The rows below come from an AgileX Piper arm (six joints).
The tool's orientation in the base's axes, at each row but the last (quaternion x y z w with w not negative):
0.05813 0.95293 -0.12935 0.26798
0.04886 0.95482 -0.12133 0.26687
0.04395 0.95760 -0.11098 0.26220
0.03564 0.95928 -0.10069 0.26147
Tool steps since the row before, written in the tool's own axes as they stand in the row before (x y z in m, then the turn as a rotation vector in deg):
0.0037 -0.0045 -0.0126 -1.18 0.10 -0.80
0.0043 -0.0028 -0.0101 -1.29 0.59 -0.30
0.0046 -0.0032 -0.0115 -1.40 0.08 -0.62
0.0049 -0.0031 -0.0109 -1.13 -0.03 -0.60
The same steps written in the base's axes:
-0.0102 -0.0007 0.0094 0.62 0.27 1.26
-0.0091 0.0000 0.0067 1.04 0.61 0.80
-0.0101 -0.0003 0.0079 0.91 0.19 1.22
-0.0100 -0.0006 0.0072 0.67 0.08 1.09

